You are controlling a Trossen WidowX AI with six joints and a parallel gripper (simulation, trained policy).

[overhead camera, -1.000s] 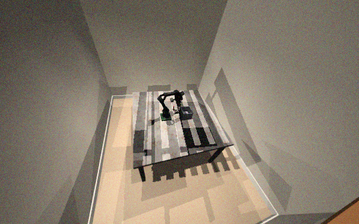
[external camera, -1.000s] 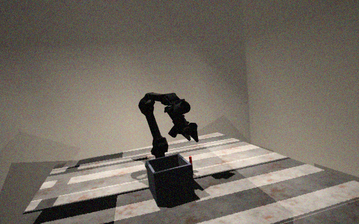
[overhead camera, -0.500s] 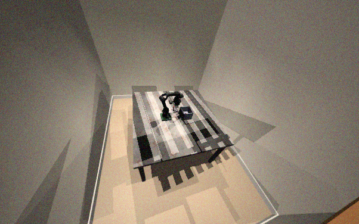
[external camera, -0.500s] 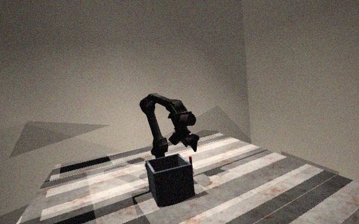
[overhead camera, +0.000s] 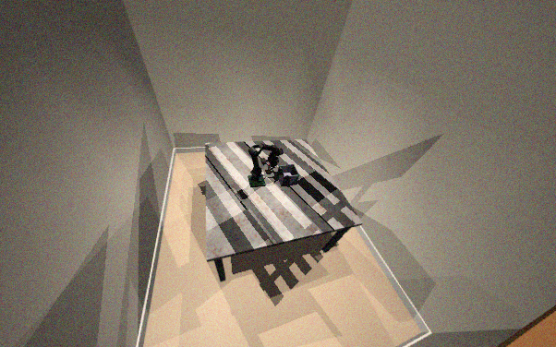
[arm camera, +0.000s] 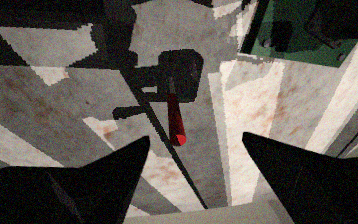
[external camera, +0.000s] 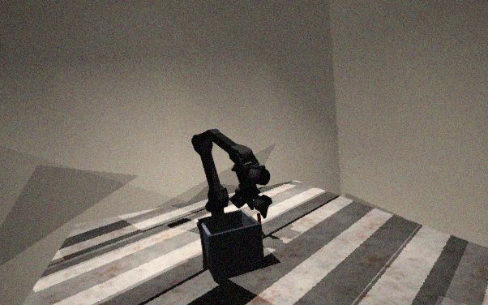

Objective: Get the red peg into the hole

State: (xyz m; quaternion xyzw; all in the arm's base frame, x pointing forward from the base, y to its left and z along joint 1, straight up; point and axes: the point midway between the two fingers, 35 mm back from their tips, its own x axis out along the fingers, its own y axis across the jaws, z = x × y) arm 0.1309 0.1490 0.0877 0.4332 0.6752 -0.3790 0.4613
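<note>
Right now my gripper tip is 2 cm short of the red peg and 3 cm above it.
</note>
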